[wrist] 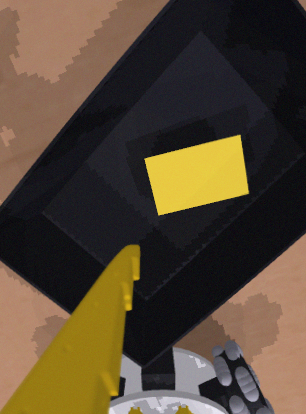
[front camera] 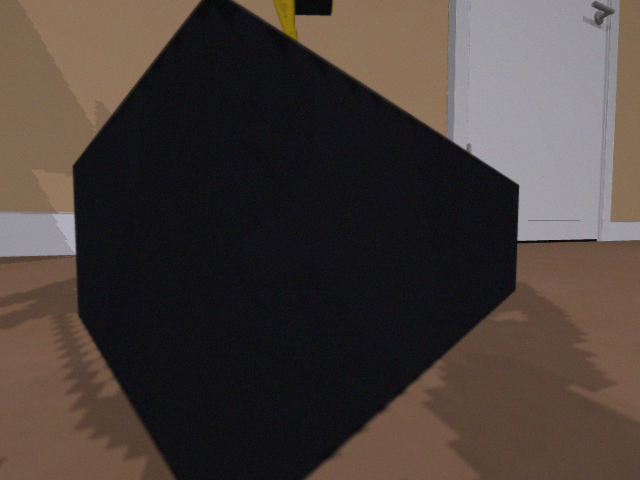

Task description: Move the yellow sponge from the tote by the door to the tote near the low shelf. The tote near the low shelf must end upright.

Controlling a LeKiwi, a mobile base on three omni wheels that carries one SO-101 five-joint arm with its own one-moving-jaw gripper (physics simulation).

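Observation:
A black tote stands very close in the front view and fills its middle, hiding the sponge there. In the wrist view the yellow sponge lies flat on the tote's floor, turned relative to the walls and nearer the right-hand wall. My gripper is fully open and empty, with one notched jaw in view. It is above the tote's near corner, apart from the sponge. In the front view part of the yellow jaw shows above the tote's rim. No second tote or low shelf shows.
A white door with a grey handle stands in the tan wall at the right, beyond the tote. A white baseboard runs at left. My base's wheel shows below the tote in the wrist view. Shadows fall across the brown floor.

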